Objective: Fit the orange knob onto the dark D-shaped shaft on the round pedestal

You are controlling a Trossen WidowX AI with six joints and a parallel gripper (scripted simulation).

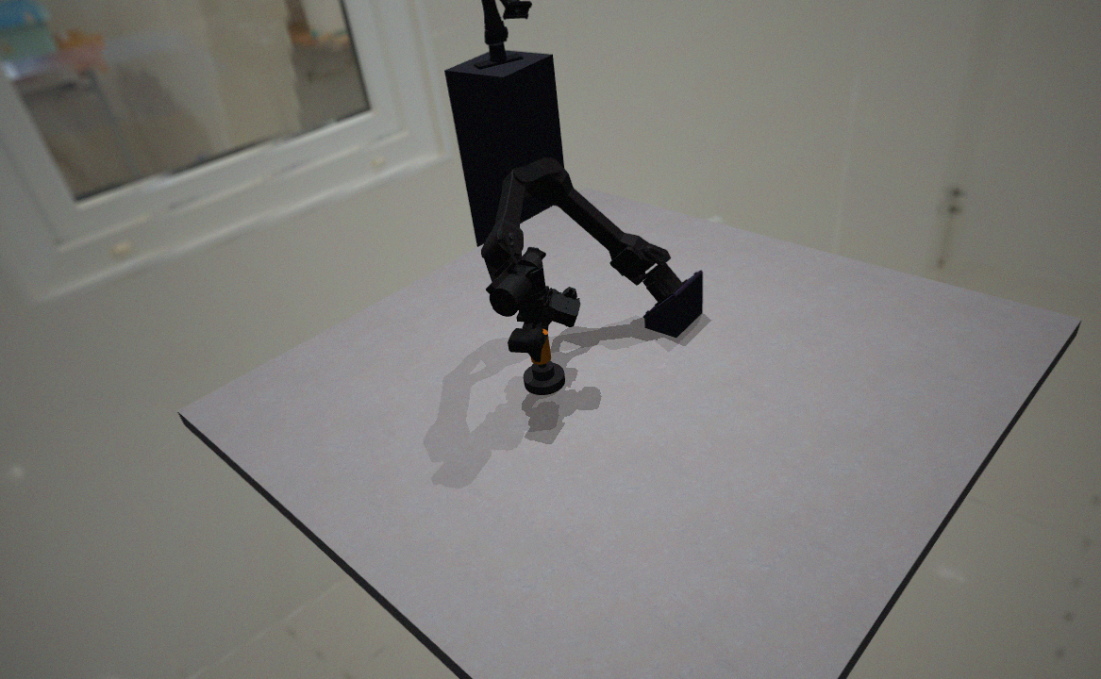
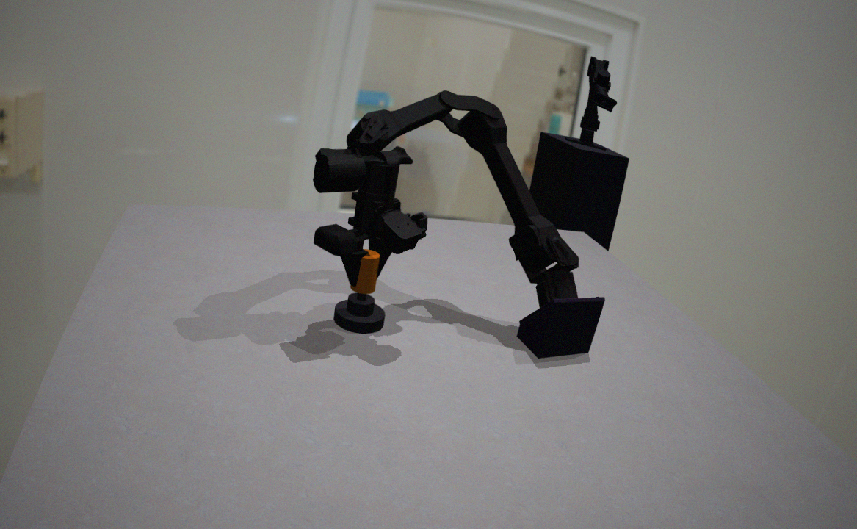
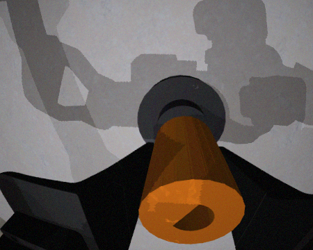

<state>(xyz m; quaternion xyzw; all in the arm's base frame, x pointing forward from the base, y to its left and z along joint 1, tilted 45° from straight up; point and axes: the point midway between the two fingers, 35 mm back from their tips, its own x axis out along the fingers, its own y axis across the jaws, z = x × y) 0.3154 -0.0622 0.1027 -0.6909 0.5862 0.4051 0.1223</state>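
The orange knob is 20 mm above my gripper tip. Also, from my gripper tip: round pedestal 40 mm below.
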